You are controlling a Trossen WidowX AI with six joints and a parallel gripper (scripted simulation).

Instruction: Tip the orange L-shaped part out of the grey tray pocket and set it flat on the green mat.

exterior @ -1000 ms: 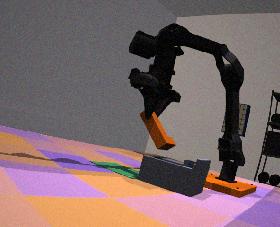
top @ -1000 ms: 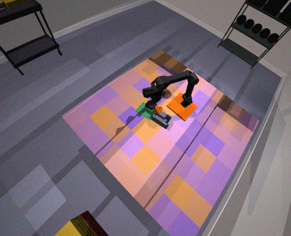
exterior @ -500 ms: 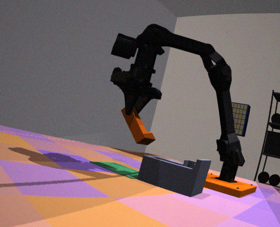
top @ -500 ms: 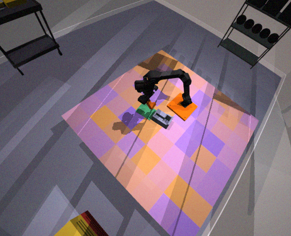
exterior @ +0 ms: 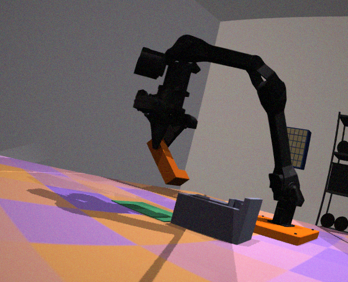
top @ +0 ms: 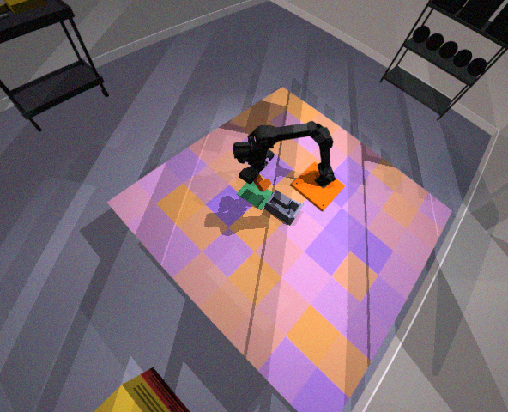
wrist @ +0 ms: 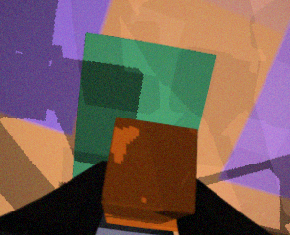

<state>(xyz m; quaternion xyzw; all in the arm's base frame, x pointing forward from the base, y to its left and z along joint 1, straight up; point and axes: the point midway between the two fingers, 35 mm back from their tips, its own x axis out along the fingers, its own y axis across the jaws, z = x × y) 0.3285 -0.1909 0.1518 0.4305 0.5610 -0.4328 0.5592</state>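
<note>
My gripper tip is 1 cm past the green mat, 2 cm to the right of it and 15 cm above it. Round my gripper tip: orange L-shaped part (2 cm behind, 3 cm to the left, 3 cm below).
</note>
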